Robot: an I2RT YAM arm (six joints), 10 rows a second.
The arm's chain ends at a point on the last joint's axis. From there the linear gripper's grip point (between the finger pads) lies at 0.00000 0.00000 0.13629 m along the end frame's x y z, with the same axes.
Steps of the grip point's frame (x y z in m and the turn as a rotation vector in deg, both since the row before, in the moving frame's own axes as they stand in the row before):
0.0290 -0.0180 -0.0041 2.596 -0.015 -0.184
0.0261 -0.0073 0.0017 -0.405 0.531 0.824
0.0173 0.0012 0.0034 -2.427 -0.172 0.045
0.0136 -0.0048 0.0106 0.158 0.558 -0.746
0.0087 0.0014 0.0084 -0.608 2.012 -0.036
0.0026 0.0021 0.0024 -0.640 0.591 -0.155
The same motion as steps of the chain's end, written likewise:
0.0290 -0.0118 -0.0040 2.596 -0.015 -0.184
0.0248 -0.0083 0.0017 -0.405 0.531 0.824
0.0177 -0.0046 0.0035 -2.427 -0.172 0.045
0.0123 -0.0044 0.0106 0.158 0.558 -0.746
0.0039 0.0000 0.0085 -0.608 2.012 -0.036
0.0012 0.0006 0.0024 -0.640 0.591 -0.155

